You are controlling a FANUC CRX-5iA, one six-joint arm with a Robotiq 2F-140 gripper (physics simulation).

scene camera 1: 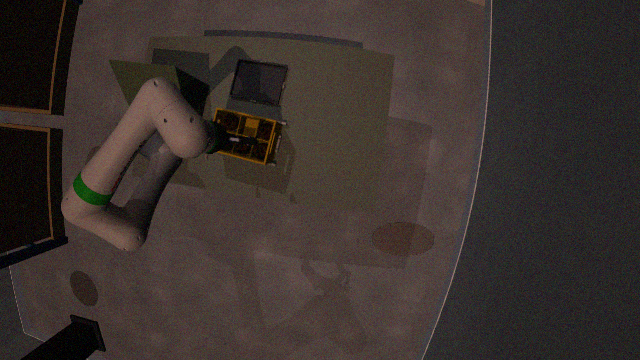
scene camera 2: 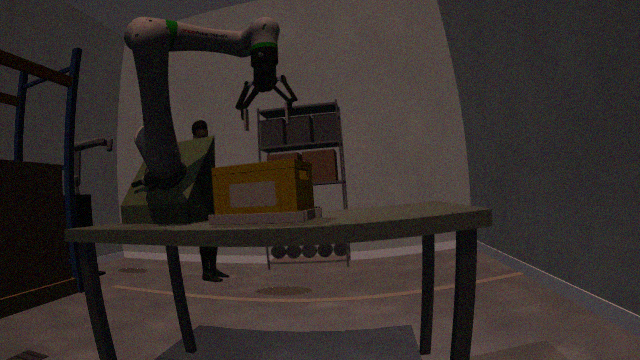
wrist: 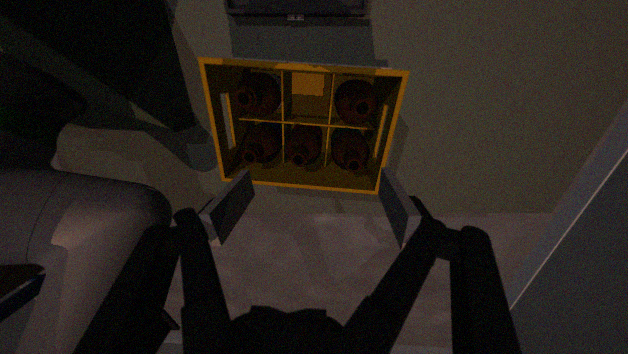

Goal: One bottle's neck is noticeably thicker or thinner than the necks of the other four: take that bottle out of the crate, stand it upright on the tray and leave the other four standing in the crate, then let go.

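Places are measured from the arm's base along level axes (x ahead, y left, z up), in centimetres.
Where they show: gripper, fingertip midpoint: point(scene camera 2: 266, 127) point(wrist: 313, 182); arm's base at its link origin: point(scene camera 2: 171, 176) point(wrist: 7, 76).
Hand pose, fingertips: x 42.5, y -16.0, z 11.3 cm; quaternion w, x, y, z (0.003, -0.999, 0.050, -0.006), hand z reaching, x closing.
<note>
Each offset is from my fingertips to the top centre of the thing. "spot": to the spot under its first point. Level surfaces: height alone.
The yellow crate @[dz -11.5, dx -2.6, dy +2.0 cm] point(scene camera 1: 274, 142) point(scene camera 2: 220, 195) point(wrist: 300, 187) stands upright on the table. In the wrist view five dark brown bottles stand in its compartments: a far-left bottle @[dz -12.7, dx -10.1, dy +8.2 cm] point(wrist: 261, 95), a far-right bottle @[dz -12.7, dx +6.9, dy +4.4 cm] point(wrist: 356, 101), a near-left bottle @[dz -12.7, dx -12.2, dy -0.8 cm] point(wrist: 261, 143), a near-middle bottle @[dz -12.7, dx -3.9, dy -2.4 cm] point(wrist: 304, 145) and a near-right bottle @[dz -12.7, dx +5.2, dy -4.5 cm] point(wrist: 351, 149). The far-middle compartment is empty. The dim light hides which neck differs. The dark tray @[spot: dz -28.5, dx -0.8, dy +28.9 cm] point(scene camera 1: 257, 82) point(wrist: 300, 7) lies beyond the crate and bears no bottle. My gripper point(scene camera 2: 267, 124) point(wrist: 313, 182) is open and empty, pointing down high above the crate.
The crate rests on a low pale base @[spot: dz -27.5, dx -2.2, dy -8.7 cm] point(scene camera 2: 260, 218) on the green-grey table @[dz -29.2 cm] point(scene camera 1: 340, 125) point(scene camera 2: 400, 220). A slanted green block point(scene camera 1: 127, 75) point(scene camera 2: 192, 150) stands beside the arm's base. Behind the table are a person point(scene camera 2: 199, 129) and a shelf unit point(scene camera 2: 344, 150).
</note>
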